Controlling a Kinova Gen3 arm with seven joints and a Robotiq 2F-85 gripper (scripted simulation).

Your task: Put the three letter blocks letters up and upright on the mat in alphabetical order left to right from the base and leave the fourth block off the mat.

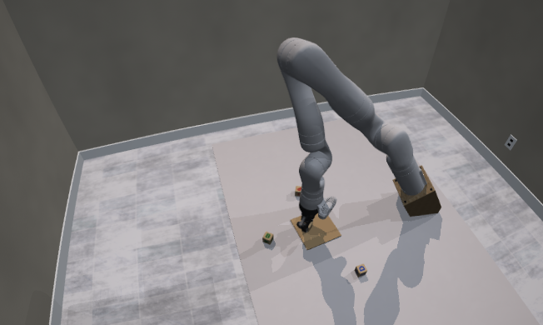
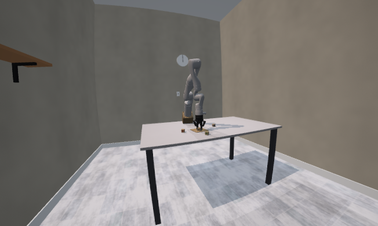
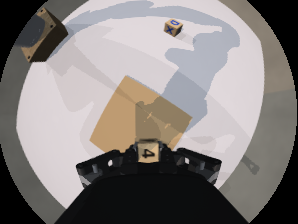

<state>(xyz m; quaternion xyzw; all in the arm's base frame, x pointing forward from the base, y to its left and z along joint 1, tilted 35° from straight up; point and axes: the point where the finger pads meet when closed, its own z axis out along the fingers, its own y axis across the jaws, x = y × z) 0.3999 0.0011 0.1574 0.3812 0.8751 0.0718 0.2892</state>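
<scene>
My hand is 30 mm past the tan mat, 20 mm above it and 10 mm to the right of it. The rest, counted from my hand: block (right at my hand).
</scene>
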